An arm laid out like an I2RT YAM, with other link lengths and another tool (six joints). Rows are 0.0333 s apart.
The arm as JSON. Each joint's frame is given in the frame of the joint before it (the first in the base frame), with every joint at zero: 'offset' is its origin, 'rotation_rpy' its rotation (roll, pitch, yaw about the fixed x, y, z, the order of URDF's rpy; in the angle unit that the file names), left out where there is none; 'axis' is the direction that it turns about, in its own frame. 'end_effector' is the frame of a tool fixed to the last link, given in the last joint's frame.
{
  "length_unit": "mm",
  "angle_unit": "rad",
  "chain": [
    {
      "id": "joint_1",
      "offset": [
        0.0,
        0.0,
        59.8
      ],
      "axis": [
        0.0,
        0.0,
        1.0
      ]
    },
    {
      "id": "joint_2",
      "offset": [
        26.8,
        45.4,
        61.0
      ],
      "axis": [
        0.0,
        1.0,
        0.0
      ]
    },
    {
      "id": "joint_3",
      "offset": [
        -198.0,
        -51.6,
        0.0
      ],
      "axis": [
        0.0,
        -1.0,
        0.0
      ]
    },
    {
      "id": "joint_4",
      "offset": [
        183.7,
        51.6,
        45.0
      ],
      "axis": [
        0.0,
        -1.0,
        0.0
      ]
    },
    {
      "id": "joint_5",
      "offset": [
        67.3,
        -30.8,
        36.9
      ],
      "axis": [
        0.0,
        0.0,
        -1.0
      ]
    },
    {
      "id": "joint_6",
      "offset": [
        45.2,
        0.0,
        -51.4
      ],
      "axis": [
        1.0,
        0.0,
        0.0
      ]
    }
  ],
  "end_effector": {
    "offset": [
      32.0,
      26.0,
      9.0
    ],
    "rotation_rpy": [
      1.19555,
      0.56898,
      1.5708
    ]
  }
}
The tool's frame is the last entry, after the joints.
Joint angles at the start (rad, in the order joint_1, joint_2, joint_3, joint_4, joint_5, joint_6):
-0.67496 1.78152 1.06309 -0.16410 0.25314 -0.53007
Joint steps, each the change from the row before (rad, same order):
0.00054 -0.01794 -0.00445 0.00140 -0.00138 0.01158
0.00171 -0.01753 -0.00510 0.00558 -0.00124 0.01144
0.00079 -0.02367 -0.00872 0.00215 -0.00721 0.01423
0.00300 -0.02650 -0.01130 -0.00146 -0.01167 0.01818
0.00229 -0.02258 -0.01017 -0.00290 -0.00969 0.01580
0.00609 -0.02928 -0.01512 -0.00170 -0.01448 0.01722
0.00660 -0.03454 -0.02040 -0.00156 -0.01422 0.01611
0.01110 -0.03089 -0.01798 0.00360 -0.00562 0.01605
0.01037 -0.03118 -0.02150 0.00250 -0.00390 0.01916
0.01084 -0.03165 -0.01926 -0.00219 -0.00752 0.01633
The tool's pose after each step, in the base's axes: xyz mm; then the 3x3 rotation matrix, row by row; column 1 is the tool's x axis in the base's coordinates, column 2 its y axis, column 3 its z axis. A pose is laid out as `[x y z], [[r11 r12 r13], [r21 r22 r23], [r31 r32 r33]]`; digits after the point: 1 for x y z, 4 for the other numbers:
[259.6 -179.9 104.2], [[-0.1880 0.7372 0.6489], [0.7266 0.5490 -0.4132], [-0.6609 0.3938 -0.6389]]
[260.1 -179.4 108.6], [[-0.1696 0.7319 0.6600], [0.7232 0.5473 -0.4212], [-0.6695 0.4059 -0.6221]]
[259.8 -178.1 113.7], [[-0.1492 0.7240 0.6734], [0.7230 0.5445 -0.4252], [-0.6745 0.4235 -0.6047]]
[259.4 -175.2 118.6], [[-0.1296 0.7135 0.6886], [0.7266 0.5409 -0.4236], [-0.6747 0.4455 -0.5885]]
[258.7 -172.7 122.5], [[-0.1137 0.7051 0.7000], [0.7308 0.5367 -0.4219], [-0.6731 0.4636 -0.5762]]
[258.1 -168.3 127.0], [[-0.0990 0.6904 0.7166], [0.7354 0.5359 -0.4148], [-0.6704 0.4859 -0.5607]]
[256.7 -163.1 131.4], [[-0.0859 0.6749 0.7329], [0.7396 0.5361 -0.4069], [-0.6675 0.5071 -0.5452]]
[256.3 -158.1 135.8], [[-0.0724 0.6599 0.7478], [0.7395 0.5386 -0.4037], [-0.6692 0.5238 -0.5270]]
[255.1 -152.9 139.0], [[-0.0576 0.6479 0.7595], [0.7420 0.5368 -0.4016], [-0.6679 0.5405 -0.5117]]
[253.8 -147.2 142.3], [[-0.0479 0.6338 0.7720], [0.7457 0.5369 -0.3945], [-0.6645 0.5568 -0.4983]]

